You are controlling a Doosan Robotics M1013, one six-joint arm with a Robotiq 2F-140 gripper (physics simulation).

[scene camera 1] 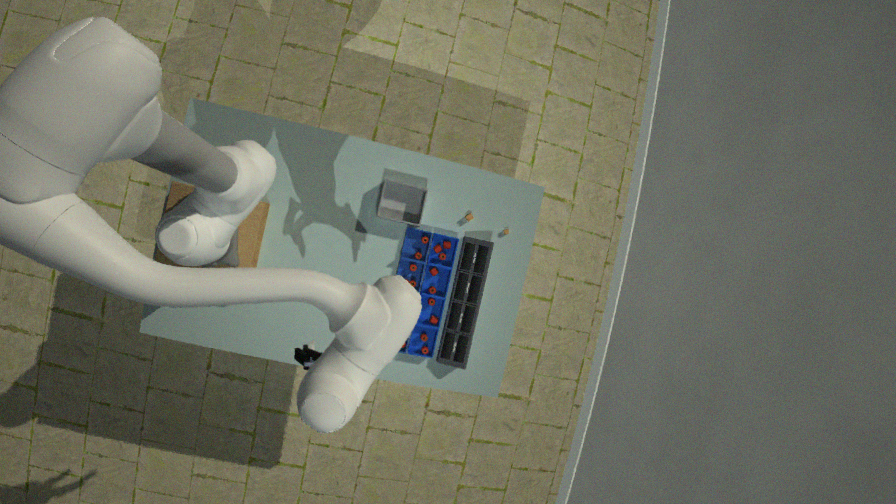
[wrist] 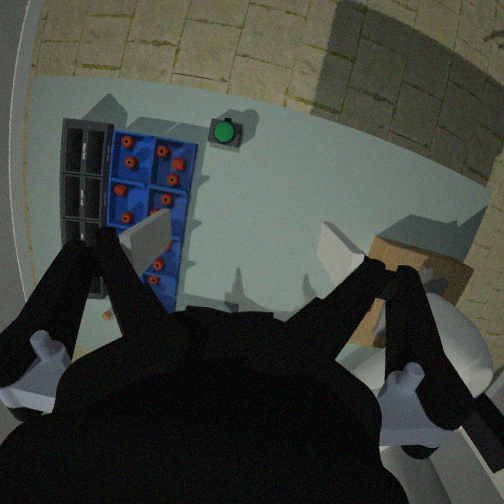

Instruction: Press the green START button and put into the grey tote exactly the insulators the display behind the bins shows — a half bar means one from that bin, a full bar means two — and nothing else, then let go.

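The green START button (wrist: pixel 224 132) sits on a grey box on the table, just past one end of the blue bins (wrist: pixel 150 200); the arm hides it in the scene view. The bins (scene camera 1: pixel 429 291) hold several red insulators. The dark display (scene camera 1: pixel 464 300) runs along their far side, and its cells look dark in the wrist view (wrist: pixel 82 175). The grey tote (scene camera 1: pixel 401 198) stands at the other end of the bins and looks empty. My gripper (wrist: pixel 242 250) is open and empty, high above the table, between the bins and the robot base.
Two small loose pieces (scene camera 1: pixel 464 217) (scene camera 1: pixel 503 232) lie on the table beside the tote and display. The robot base stands on a brown plate (wrist: pixel 400 270). The table's edge runs close behind the display.
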